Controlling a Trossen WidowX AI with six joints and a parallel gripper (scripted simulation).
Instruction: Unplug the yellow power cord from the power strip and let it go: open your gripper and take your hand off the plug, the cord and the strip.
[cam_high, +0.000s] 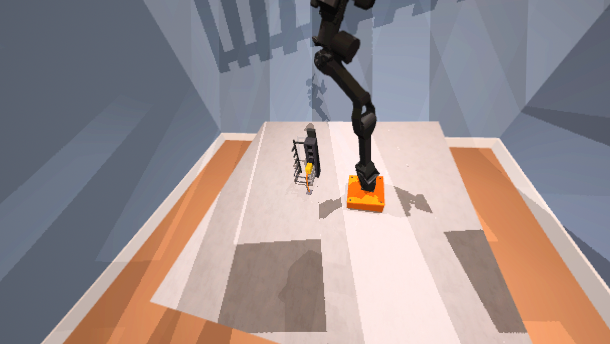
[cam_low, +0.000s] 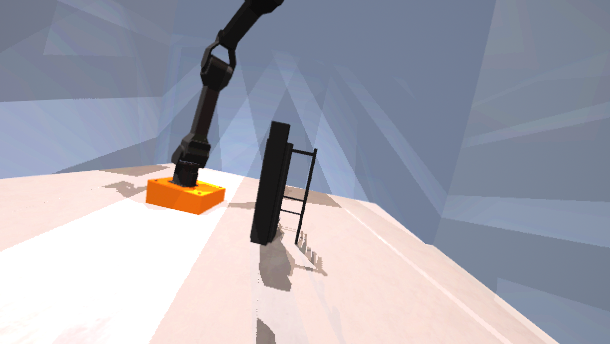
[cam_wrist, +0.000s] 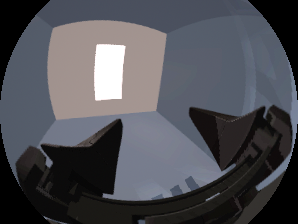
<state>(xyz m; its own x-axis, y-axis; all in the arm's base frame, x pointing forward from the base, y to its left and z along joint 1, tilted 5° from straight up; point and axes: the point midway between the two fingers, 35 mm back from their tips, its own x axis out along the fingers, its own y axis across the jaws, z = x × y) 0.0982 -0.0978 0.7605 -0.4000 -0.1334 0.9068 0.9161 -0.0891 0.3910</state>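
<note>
My gripper tip is now 18 cm short of the yellow plug, 7 cm to the right of it and 71 cm above it. Round my gripper tip: black ladder-like rack: 27 cm ahead, 2 cm to the left, 73 cm below.
</note>
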